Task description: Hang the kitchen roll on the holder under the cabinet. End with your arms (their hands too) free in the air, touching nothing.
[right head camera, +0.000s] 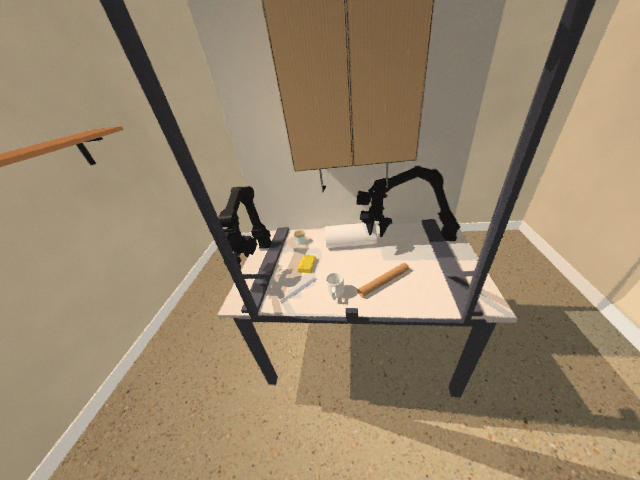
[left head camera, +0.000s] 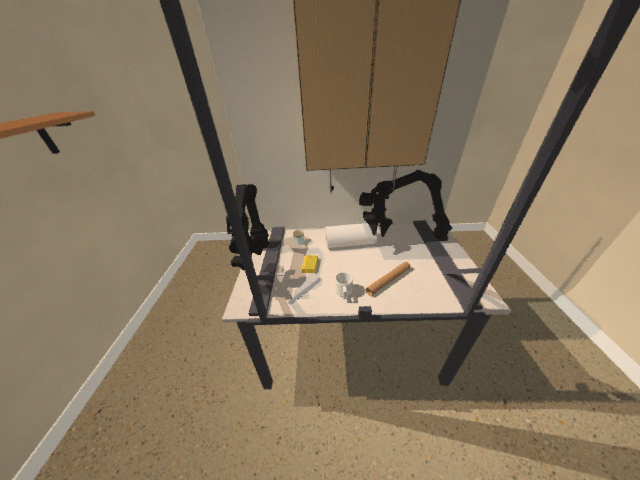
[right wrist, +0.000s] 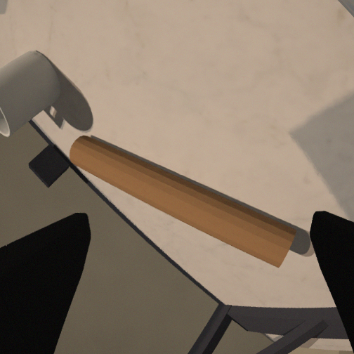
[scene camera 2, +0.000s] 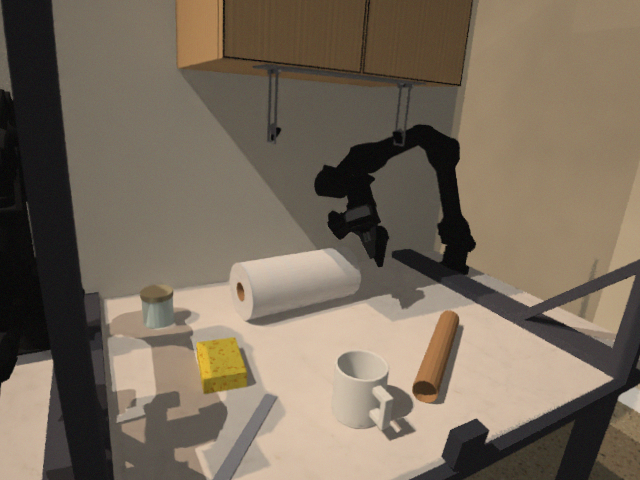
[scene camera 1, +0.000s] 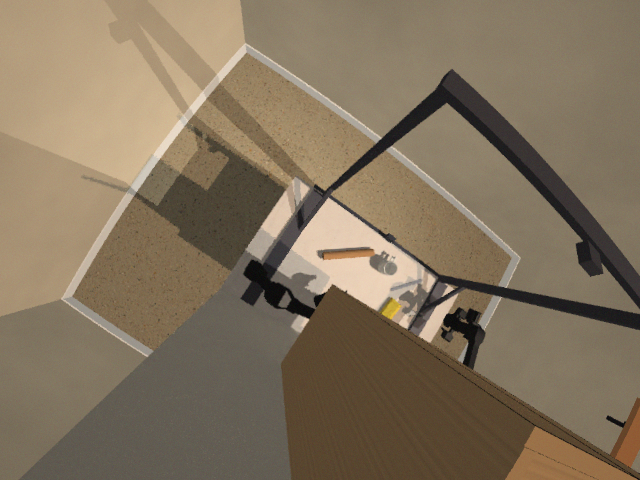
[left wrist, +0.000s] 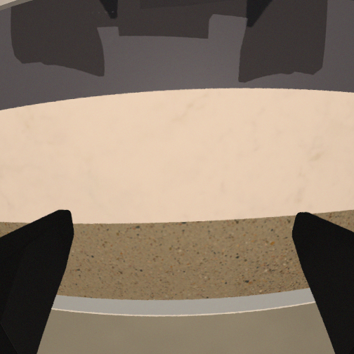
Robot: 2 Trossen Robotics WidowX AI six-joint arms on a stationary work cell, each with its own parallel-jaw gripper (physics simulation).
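Places are measured from the left arm's base along level axes (x ahead, y left, z up), in centimetres.
Pixels of known places: left gripper, fingertip midpoint: (right head camera: 243, 262) (scene camera 2: 1, 386); right gripper, fingertip midpoint: (right head camera: 375, 236) (left head camera: 378, 236) (scene camera 2: 376, 262); left arm's base at its link origin: (right head camera: 265, 244) (scene camera 2: 36, 343); right arm's base at its link origin: (right head camera: 448, 235) (left head camera: 440, 235) (scene camera 2: 453, 265) (scene camera 1: 253, 268).
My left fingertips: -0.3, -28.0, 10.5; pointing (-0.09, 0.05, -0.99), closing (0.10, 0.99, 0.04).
Observation:
For each thing: its top centre in the pictures, then the offset to it from my left fingertips, as dx, dy, dz. Level surfaces: height alone.
- white kitchen roll at its top centre: (scene camera 2: 298, 255) (right head camera: 349, 226) (left head camera: 350, 226) +51.8, +28.0, -0.1
- holder's left bracket at its top centre: (scene camera 2: 277, 69) (right head camera: 321, 165) (left head camera: 331, 166) +41.3, +19.1, +37.8
- jar at its top centre: (scene camera 2: 156, 290) (left head camera: 298, 232) (right head camera: 299, 232) +21.7, +31.5, -5.4
- yellow sponge at its top centre: (scene camera 2: 220, 356) (left head camera: 309, 261) (right head camera: 306, 261) (scene camera 1: 391, 310) +28.5, +10.1, -9.4
- grey bar at its top centre: (scene camera 2: 243, 441) (left head camera: 305, 290) (right head camera: 298, 289) (scene camera 1: 406, 284) +26.6, -6.9, -12.2
- mug at its top centre: (scene camera 2: 367, 369) (right head camera: 334, 281) (left head camera: 344, 280) (scene camera 1: 392, 266) +44.5, -9.8, -3.8
- brown tube at its top centre: (scene camera 2: 440, 340) (right head camera: 384, 276) (left head camera: 389, 274) (scene camera 1: 349, 254) +66.9, -3.0, -8.3
- table at its surface level: dz -12.4
The white kitchen roll (left head camera: 349, 236) (right head camera: 349, 236) (scene camera 2: 299, 281) lies on its side on the table, near the back wall. The holder's left bracket (left head camera: 331, 180) (right head camera: 322, 179) (scene camera 2: 272, 105) and right bracket (scene camera 2: 402, 111) hang under the cabinet with no roll between them. My right gripper (left head camera: 378, 233) (right head camera: 376, 231) (scene camera 2: 376, 259) (right wrist: 203, 226) is open, above the table close to the roll's right end; whether it touches the roll is unclear. My left gripper (scene camera 1: 445, 327) (left wrist: 185, 224) is open and empty, in the air by the table's side edge; a frame post partly hides it in the left head camera.
A jar (scene camera 2: 157, 307), yellow sponge (scene camera 2: 221, 364), grey bar (scene camera 2: 247, 434), mug (scene camera 2: 359, 390) and brown tube (scene camera 2: 437, 356) (right wrist: 185, 200) are on the table (scene camera 2: 310, 351). The cabinet (left head camera: 336, 93) (scene camera 2: 294, 31) hangs above the back. Dark frame posts stand at both sides.

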